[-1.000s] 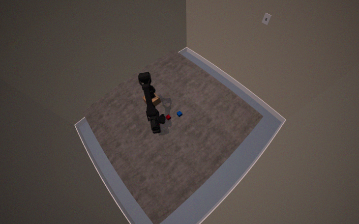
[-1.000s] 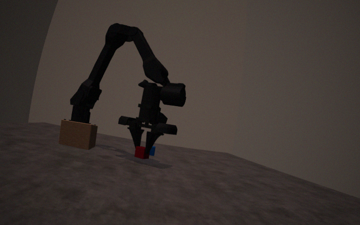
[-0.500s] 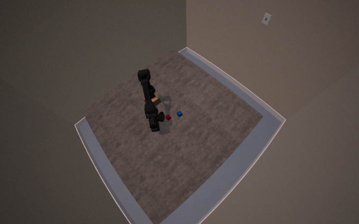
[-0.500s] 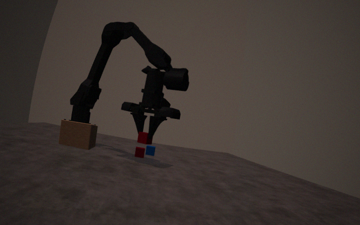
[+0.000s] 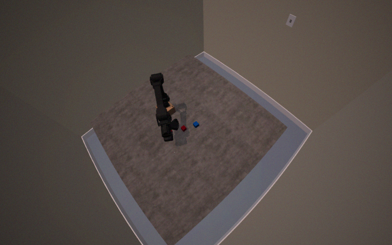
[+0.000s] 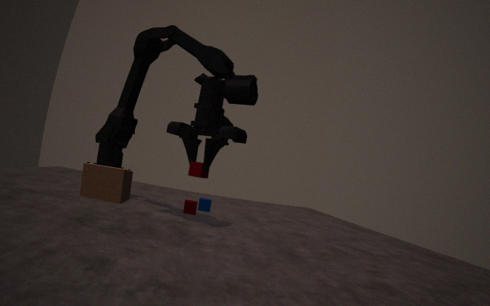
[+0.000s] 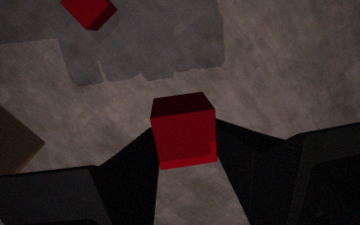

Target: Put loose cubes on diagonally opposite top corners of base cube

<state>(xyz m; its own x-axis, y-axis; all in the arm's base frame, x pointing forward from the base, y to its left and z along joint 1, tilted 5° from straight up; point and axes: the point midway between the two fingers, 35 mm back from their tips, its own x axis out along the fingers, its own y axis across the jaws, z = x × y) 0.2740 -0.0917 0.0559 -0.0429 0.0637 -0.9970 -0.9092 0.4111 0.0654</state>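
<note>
Right now my gripper tip is 22 cm to the right of the blue cube and 10 cm above it.
</note>
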